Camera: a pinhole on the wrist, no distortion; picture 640 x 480 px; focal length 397.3 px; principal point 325.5 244.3 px. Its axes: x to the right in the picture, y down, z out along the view. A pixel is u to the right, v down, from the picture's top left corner.
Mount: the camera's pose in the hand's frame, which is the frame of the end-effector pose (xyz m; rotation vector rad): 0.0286 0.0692 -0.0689 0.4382 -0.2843 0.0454
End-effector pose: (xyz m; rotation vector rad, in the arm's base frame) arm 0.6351 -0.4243 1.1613 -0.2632 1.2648 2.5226
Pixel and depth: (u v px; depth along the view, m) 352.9 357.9 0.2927
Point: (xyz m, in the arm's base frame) 0.6570 -0.2620 1.3212
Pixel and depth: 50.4 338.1 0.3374
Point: 0.9029 -0.3273 1.3628
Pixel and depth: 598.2 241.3 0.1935
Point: 0.5385 -0.2861 1.1981
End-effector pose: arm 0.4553 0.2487 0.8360 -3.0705 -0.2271 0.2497
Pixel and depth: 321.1 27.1 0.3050
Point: 0.3685 0.4568 0.7314
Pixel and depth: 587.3 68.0 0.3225
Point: 0.5512 0.4803 0.6150
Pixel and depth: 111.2 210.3 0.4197
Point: 0.1125 0.3491 0.6778
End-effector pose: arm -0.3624 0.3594 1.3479 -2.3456 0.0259 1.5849
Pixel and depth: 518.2 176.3 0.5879
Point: -0.6821 0.7737 1.1078
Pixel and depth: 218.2 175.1 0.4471
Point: -0.6313 0.5752 1.4861
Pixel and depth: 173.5 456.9 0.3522
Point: -0.7113 0.3107 1.4244
